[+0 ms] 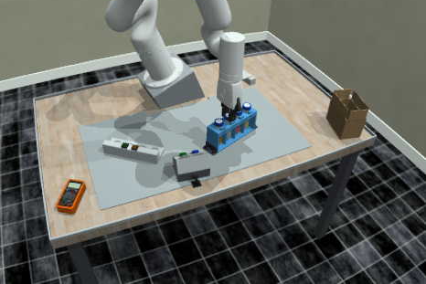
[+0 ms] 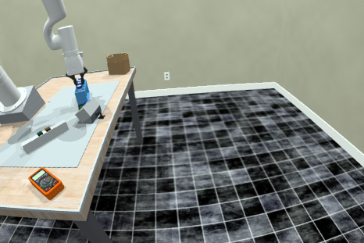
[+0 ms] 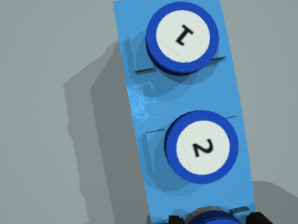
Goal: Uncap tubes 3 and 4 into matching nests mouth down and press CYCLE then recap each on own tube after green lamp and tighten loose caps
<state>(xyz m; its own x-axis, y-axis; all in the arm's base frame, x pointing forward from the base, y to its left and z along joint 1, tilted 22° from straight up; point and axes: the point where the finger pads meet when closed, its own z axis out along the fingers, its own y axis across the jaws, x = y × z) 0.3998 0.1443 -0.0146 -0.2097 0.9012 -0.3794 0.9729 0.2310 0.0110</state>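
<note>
The blue-and-white cap is 5 cm to the right of my hand, 2 cm ahead of it and 1 cm below it. Round my hand: green key: 21 cm to the right, 9 cm ahead, 6 cm below; then blue key: 17 cm to the right, 9 cm ahead, 6 cm below; then key housing: 19 cm to the right, 11 cm ahead, 8 cm below.
</note>
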